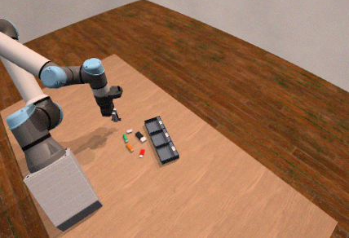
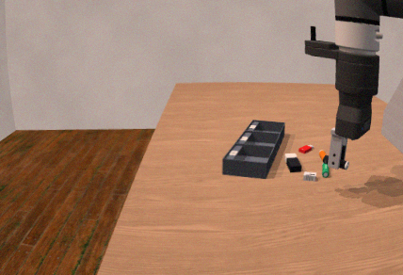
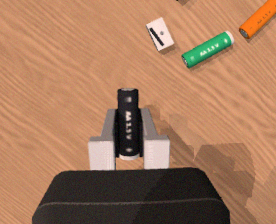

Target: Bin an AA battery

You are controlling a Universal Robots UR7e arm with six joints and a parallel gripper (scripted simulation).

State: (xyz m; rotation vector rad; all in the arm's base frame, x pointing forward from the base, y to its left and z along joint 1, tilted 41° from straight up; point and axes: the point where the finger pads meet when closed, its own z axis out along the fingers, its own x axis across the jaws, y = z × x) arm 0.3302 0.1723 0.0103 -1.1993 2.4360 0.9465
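The small white piece is 7 cm below my hand, 6 cm to the right of it and 3 cm ahead of it. Round my hand: black-and-white block 13 cm to the right, 7 cm below, 6 cm ahead; then black AA battery 1 cm below; then green battery 9 cm to the right, 7 cm below.
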